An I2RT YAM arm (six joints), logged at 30 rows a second.
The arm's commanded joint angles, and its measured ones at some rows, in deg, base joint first. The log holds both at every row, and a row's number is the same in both.
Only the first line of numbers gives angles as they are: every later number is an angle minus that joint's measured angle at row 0.
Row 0, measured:
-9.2 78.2 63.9 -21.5 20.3 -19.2
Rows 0 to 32, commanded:
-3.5 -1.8 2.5 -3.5 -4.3 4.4
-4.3 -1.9 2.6 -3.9 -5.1 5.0
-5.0 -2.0 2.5 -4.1 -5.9 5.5
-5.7 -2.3 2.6 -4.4 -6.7 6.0
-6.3 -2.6 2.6 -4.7 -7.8 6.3
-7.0 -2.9 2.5 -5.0 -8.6 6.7
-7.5 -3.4 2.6 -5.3 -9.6 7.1
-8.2 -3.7 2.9 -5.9 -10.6 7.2
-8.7 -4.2 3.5 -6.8 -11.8 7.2
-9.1 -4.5 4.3 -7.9 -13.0 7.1
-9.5 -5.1 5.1 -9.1 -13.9 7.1
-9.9 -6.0 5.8 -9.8 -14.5 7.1
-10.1 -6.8 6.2 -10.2 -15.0 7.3
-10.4 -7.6 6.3 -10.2 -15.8 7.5
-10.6 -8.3 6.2 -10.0 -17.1 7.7
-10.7 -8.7 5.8 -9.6 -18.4 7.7
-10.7 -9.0 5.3 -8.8 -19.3 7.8
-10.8 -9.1 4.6 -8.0 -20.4 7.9
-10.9 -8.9 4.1 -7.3 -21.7 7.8
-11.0 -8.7 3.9 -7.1 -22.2 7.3
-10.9 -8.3 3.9 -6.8 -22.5 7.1
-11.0 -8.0 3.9 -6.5 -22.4 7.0
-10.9 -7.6 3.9 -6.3 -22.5 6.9
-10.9 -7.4 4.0 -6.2 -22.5 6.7
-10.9 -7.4 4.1 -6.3 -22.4 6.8
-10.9 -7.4 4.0 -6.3 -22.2 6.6
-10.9 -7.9 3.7 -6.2 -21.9 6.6
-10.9 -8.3 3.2 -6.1 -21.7 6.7
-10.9 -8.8 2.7 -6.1 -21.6 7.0
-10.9 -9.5 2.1 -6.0 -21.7 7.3
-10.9 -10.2 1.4 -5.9 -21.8 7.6
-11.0 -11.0 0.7 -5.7 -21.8 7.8
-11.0 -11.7 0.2 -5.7 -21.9 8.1
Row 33, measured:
-10.8 -8.2 2.2 -5.8 -21.0 6.8
